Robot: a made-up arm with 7 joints.
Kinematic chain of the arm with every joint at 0, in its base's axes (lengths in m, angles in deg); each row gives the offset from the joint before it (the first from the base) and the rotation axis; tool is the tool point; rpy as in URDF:
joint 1: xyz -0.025 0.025 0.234 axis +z
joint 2: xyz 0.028 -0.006 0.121 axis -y
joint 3: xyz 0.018 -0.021 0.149 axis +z
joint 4: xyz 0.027 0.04 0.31 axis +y
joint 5: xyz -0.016 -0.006 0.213 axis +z
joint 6: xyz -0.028 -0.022 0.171 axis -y
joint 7: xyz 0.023 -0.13 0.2 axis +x
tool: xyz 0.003 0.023 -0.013 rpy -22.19 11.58 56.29
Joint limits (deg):
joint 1: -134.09..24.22
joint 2: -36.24..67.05
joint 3: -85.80..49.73
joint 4: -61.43..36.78
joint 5: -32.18..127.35
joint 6: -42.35..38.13
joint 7: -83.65..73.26
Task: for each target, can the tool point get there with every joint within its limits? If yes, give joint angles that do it. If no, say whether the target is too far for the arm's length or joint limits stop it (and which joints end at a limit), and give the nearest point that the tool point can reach.
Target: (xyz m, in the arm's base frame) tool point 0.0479 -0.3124 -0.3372
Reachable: no: joint limits stop it (at a limit: joint 1, joint 2, joint 4, joint 5, joint 6, joint 7) | nearest point -0.5210 -0.4710 0.1255 | short by 0.750 m
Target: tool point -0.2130 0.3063 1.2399
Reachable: yes | joints -33.95 7.28 -21.00 -47.56 74.10 -21.86 -21.16
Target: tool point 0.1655 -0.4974 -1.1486
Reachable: no: too far | nearest point -0.5542 -0.4607 0.0901 | short by 1.433 m
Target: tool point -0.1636 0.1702 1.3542
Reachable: yes | joints -81.38 13.03 8.01 -7.29 20.17 -7.37 -32.94
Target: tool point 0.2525 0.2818 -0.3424
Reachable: no: joint limits stop it (at a limit: joint 1, joint 2, joint 4, joint 5, joint 6, joint 7) | nearest point 0.4634 0.5200 0.0583 | short by 0.512 m
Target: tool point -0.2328 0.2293 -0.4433
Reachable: no: joint limits stop it (at a limit: joint 2, joint 4, joint 5, joint 6, joint 7) | nearest point -0.5212 0.5128 0.0576 | short by 0.644 m
